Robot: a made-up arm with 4 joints.
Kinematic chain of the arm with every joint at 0, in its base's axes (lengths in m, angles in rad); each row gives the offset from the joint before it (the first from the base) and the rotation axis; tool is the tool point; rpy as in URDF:
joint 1: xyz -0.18 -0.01 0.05 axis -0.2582 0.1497 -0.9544
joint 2: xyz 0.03 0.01 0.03 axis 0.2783 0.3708 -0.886
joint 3: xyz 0.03 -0.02 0 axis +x
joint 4: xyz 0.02 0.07 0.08 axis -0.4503 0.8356 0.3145
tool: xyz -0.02 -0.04 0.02 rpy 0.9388 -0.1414 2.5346
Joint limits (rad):
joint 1: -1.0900..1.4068
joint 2: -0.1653..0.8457
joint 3: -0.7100..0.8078
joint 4: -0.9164..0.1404
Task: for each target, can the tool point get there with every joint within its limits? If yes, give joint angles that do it. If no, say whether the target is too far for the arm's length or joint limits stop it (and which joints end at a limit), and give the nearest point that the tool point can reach.
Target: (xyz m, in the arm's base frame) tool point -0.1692 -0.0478 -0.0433
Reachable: no: joint limits stop it (at a limit: joint 1, joint 2, joint 3, joint 4) | nearest point -0.0968 -0.0297 0.0765 | short by 0.141 m
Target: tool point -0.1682 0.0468 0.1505
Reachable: yes | joints -0.7332 0.2001 -0.4977 -0.4998
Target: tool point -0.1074 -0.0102 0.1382
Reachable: yes | joints 0.0883 0.7058 -0.1748 -0.6852
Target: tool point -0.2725 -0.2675 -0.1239
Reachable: no: too far | nearest point -0.1207 -0.0774 0.0907 | short by 0.324 m
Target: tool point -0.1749 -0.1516 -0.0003
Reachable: no: joint limits stop it (at a limit: joint 1, joint 2, joint 3, joint 4) | nearest point -0.1207 -0.0774 0.0907 | short by 0.129 m
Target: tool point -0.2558 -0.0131 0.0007
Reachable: no: joint limits stop it (at a limit: joint 1, joint 2, joint 3, joint 4) | nearest point -0.2145 0.0360 0.1186 | short by 0.134 m
